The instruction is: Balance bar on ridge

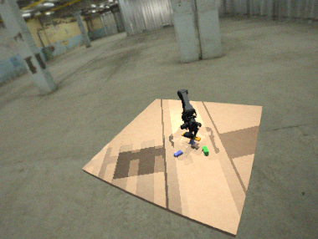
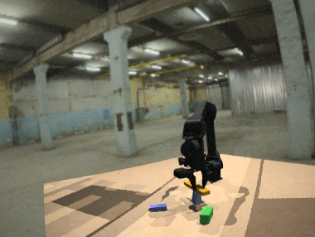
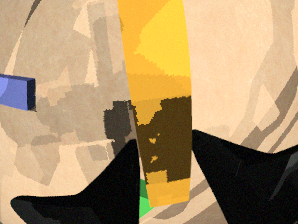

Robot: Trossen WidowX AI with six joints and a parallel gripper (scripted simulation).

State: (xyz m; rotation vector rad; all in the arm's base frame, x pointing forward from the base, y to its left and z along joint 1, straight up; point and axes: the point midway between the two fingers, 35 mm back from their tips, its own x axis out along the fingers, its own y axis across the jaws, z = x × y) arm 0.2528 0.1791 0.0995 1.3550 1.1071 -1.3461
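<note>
Right now the orange bar is 3 cm to the right of my gripper tip and 1 cm behind it. Also, from my gripper tip: blue block (15 cm ahead, 8 cm to the right, 6 cm below); green block (12 cm to the left, 6 cm ahead, 5 cm below).
</note>
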